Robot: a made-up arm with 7 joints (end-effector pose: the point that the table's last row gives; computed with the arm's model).
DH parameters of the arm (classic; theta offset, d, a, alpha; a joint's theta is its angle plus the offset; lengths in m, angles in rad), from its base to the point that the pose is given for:
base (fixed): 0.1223 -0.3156 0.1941 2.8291
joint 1: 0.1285 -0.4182 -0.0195 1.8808
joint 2: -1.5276 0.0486 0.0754 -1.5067
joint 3: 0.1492 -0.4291 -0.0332 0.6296
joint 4: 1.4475 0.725 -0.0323 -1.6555
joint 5: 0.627 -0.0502 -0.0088 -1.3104
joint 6: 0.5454 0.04 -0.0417 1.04
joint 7: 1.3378 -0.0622 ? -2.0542
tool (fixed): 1.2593 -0.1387 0 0
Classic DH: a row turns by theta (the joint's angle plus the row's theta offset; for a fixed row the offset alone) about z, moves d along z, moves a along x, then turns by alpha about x.
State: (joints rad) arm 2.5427 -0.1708 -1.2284 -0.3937 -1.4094 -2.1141 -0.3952
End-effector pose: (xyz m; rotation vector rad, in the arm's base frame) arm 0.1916 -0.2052 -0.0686 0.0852 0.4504 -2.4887
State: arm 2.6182 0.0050 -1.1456 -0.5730 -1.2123 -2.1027 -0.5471
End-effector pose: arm 0.2401 -0.2187 -0.0827 0.0816 0.2704 -2.4902
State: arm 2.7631 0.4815 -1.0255 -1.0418 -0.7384 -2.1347 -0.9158
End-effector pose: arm 0.3611 -0.2406 -0.0963 0.0906 -0.1706 -2.2979
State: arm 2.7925 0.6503 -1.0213 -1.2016 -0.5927 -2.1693 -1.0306
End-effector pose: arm 0.4092 -0.2360 -0.0971 0.1189 -0.3040 -2.1570
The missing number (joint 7, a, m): 0.0894
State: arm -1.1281 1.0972 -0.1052 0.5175 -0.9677 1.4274 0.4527
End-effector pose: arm -0.1168 0.4444 0.1782 -0.2478 -1.7115 0.5143
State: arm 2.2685 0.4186 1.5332 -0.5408 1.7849 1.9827 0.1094
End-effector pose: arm -0.2413 -0.0069 0.5700 -0.5679 1.6185 -0.6936
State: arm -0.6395 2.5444 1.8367 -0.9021 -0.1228 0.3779 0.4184
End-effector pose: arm 0.3844 0.2274 -0.4115 -2.7753 -0.0259 0.9955
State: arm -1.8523 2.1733 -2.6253 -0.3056 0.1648 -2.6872 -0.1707
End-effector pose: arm 0.5926 0.0108 -0.0341 1.3763 -0.4272 -2.7702
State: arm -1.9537 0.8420 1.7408 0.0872 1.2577 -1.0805 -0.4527
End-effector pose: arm 0.1335 0.6369 0.1890 -1.9200 0.6987 -0.7105
